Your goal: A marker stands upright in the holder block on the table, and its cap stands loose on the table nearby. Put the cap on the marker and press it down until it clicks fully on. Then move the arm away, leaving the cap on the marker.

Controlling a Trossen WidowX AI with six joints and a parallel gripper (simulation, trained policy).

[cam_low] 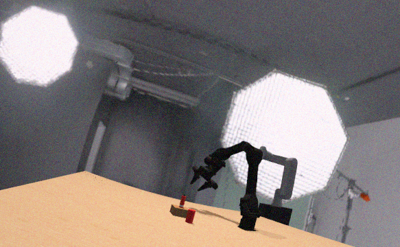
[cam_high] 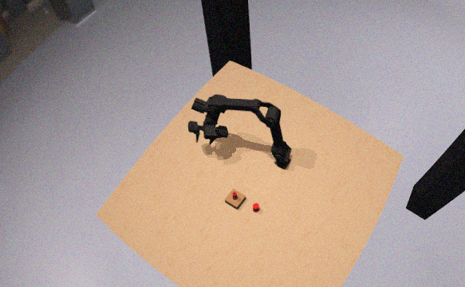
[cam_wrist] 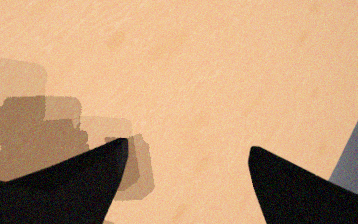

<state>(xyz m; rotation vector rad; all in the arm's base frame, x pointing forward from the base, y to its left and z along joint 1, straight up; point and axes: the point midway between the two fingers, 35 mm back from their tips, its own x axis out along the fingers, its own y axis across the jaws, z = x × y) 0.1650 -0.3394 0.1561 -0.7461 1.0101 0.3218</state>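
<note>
Right now the red marker is 260 mm to the left of my gripper tip, 120 mm ahead of it and 50 mm below it. Also, from my gripper tip: red cap: 370 mm to the left, 110 mm ahead, 100 mm below; wooden holder block: 260 mm to the left, 120 mm ahead, 110 mm below.
</note>
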